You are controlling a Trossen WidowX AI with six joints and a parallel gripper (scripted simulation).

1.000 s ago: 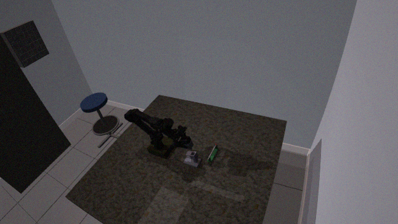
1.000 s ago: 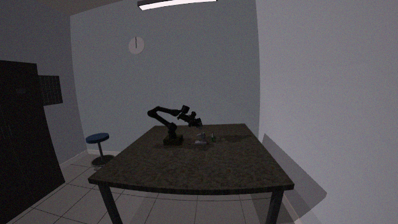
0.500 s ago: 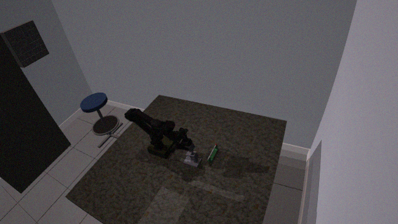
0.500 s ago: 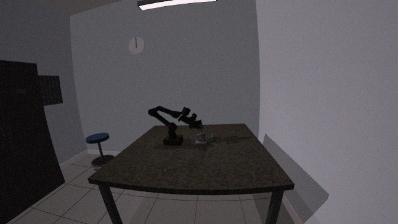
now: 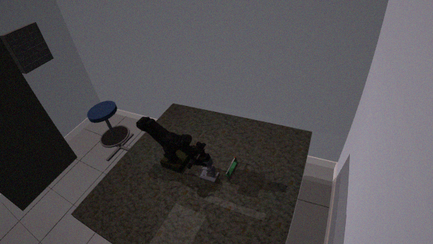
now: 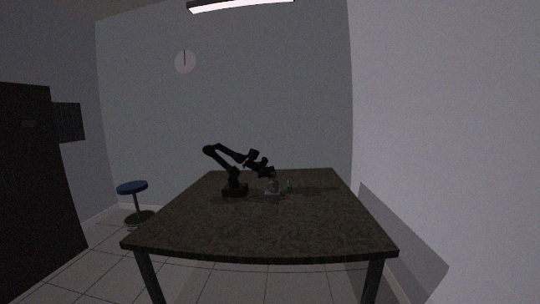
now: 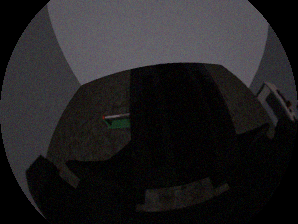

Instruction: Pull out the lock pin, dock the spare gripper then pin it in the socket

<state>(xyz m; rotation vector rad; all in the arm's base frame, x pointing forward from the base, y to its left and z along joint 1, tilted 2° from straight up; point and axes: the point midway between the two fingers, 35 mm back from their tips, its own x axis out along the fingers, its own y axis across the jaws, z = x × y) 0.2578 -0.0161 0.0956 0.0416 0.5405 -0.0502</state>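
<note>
The green bracket is 120 mm below my gripper tip, 110 mm ahead of it and 100 mm to the left of it. Also, from my gripper tip: grey mount 90 mm below; spare gripper 10 mm behind, 10 mm above.
</note>
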